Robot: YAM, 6 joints.
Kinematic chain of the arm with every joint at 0, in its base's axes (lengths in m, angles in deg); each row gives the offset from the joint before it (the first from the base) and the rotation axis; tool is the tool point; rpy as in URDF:
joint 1: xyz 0 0 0.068 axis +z
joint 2: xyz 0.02 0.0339 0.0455 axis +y
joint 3: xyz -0.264 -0.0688 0 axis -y
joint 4: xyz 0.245 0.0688 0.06 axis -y
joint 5: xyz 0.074 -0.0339 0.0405 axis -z
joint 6: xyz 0.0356 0 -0.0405 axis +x
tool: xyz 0 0 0 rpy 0 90 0
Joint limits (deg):
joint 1: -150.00..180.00
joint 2: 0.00..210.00
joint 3: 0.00..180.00
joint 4: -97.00..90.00
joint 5: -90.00..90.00
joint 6: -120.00..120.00
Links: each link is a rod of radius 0.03 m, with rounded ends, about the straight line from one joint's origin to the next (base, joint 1, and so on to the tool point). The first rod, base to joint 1, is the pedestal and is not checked.
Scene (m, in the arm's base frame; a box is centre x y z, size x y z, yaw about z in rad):
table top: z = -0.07
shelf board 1: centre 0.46 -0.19 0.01 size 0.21 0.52 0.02 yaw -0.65
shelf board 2: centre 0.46 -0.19 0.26 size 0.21 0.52 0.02 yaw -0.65
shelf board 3: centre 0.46 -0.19 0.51 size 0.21 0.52 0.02 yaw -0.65
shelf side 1: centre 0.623 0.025 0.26 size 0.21 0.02 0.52 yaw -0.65
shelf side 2: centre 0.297 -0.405 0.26 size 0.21 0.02 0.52 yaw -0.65
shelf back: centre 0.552 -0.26 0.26 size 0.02 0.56 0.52 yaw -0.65
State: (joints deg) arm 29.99 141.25 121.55 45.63 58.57 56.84
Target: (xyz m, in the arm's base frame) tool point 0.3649 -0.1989 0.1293
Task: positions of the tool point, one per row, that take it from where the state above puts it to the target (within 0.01 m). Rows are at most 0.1 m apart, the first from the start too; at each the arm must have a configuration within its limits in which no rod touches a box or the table.
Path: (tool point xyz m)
1: 0.4776 0.2565 0.2401
2: 0.4448 0.2521 0.1910
3: 0.4035 0.2404 0.1482
4: 0.3556 0.2214 0.1139
5: 0.3975 0.1433 0.1189
6: 0.4203 0.0570 0.1227
7: 0.4224 -0.0324 0.1257
8: 0.4035 -0.1194 0.1277
9: 0.3649 -0.1989 0.1293

